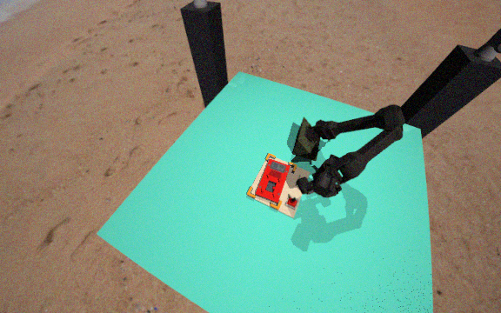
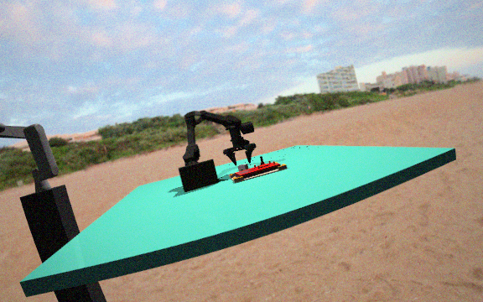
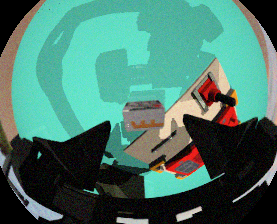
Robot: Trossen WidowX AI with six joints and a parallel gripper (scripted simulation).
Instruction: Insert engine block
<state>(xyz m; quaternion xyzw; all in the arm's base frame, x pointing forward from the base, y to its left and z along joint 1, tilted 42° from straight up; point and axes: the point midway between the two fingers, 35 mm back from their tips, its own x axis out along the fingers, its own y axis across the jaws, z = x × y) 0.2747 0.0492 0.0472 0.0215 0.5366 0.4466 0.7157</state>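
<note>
Right now my gripper tip is 2 cm above the engine block. Also, from my gripper tip: dark peg 9 cm ahead, 7 cm to the right.
</note>
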